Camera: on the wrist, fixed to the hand. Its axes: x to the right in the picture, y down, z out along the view.
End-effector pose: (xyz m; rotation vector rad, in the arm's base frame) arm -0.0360 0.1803 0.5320 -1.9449 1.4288 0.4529
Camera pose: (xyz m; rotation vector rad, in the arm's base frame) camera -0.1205 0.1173 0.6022 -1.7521 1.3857 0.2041
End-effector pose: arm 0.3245 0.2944 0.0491 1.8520 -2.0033 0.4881
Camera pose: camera 0.2622 0.3747 0.1246 2.0295 -1.9655 0.8080
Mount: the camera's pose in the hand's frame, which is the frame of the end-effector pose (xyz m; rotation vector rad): -0.0286 0.0680 -0.1029 0.2789 0.0207 -0.0368
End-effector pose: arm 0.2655 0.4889 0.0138 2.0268 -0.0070 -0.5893
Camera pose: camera 0.2983 0.5455 0.1222 2.3074 -0.0416 -0.6179
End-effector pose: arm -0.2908 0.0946 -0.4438 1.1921 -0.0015 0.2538
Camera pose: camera -0.3455 0.2070 -0.4236 1.4653 0.0760 0.2391
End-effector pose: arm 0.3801 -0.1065 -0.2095 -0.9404 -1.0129 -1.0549
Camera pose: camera 0.4605 -0.1817 -0.2721 -0.6846 -1.1303 -0.9230
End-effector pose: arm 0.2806 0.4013 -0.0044 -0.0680 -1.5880 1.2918
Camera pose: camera 0.3322 0.4830 -0.0862 0.1209 -1.3719 1.4664
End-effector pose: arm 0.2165 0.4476 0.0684 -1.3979 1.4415 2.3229
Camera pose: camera 0.2679 0.3441 0.1201 -1.3596 1.6530 1.9955
